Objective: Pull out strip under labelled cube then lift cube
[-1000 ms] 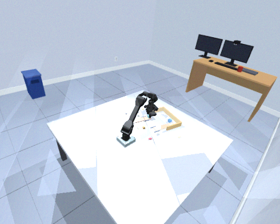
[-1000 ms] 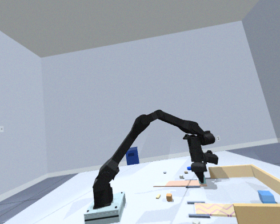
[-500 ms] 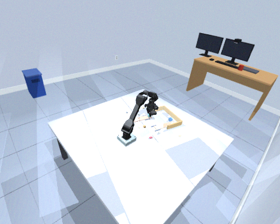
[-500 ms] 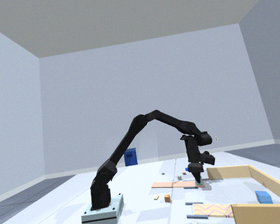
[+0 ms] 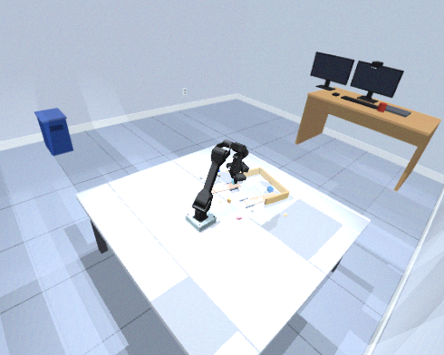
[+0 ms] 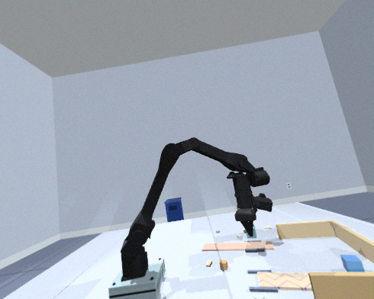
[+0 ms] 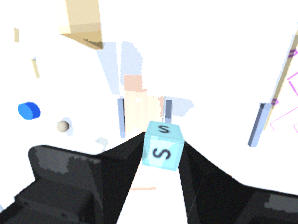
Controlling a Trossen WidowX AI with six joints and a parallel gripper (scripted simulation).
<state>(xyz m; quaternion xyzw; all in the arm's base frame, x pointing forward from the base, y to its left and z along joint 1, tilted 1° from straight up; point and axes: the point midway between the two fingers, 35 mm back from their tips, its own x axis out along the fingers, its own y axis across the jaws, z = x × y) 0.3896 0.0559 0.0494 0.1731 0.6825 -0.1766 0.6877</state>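
My gripper tip is 130 mm past the orange cube, 60 mm to the left of it and 40 mm above it. Also, from my gripper tip: labelled teal cube 10 mm above.
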